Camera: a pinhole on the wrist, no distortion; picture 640 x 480 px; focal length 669.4 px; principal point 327.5 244.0 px. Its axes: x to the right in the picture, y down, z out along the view. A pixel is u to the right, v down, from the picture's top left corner.
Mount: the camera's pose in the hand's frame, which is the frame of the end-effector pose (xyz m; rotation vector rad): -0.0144 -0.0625 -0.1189 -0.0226 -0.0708 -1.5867
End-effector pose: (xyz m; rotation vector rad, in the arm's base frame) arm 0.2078 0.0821 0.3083 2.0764 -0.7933 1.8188
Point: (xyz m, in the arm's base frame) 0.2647 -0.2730 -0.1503
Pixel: outside the picture
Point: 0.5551 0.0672 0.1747
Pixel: 524.1 127.6
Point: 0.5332 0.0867 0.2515
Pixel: 566.7 231.2
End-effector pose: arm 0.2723 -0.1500 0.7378 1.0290 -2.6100 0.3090
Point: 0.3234 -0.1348 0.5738
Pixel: 237.7 29.4
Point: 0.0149 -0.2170 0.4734
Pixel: 42.3 463.8
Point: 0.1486 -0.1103 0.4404
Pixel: 47.0 204.5
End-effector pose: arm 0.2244 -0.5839 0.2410 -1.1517 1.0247 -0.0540
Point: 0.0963 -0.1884 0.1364
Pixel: outside the picture
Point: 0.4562 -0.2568 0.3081
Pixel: 295.4 179.6
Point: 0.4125 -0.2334 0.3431
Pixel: 290.8 100.1
